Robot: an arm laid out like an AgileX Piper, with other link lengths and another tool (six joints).
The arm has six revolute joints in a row. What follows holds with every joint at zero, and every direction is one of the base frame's.
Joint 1 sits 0.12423 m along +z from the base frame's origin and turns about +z.
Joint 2 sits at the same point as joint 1 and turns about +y.
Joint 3 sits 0.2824 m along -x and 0.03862 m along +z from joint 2 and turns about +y.
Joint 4 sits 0.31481 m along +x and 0.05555 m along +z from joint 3 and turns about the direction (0.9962, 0, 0.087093).
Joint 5 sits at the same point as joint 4 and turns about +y.
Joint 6 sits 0.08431 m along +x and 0.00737 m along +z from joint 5 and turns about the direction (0.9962, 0, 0.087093).
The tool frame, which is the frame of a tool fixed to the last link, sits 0.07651 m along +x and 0.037 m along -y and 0.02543 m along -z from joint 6; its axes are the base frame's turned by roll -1.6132, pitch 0.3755 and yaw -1.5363 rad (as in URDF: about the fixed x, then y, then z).
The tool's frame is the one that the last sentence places.
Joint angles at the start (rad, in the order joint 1, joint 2, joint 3, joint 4, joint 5, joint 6):
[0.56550 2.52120 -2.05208 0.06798 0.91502 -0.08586]
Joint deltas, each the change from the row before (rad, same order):
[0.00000 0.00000 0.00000 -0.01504 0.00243 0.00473]
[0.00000 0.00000 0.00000 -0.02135 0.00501 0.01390]
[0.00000 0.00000 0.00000 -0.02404 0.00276 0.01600]
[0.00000 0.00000 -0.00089 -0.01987 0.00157 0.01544]
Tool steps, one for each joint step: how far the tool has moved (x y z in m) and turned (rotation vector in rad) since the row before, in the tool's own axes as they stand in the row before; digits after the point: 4 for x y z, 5 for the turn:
[0.0020 -0.0003 -0.0006 0.00113 0.01261 -0.00274]
[0.0028 0.0001 -0.0008 0.00028 0.01741 0.00336]
[0.0030 -0.0003 -0.0009 0.00337 0.01870 0.00409]
[0.0023 -0.0006 -0.0010 0.00456 0.01461 0.00553]

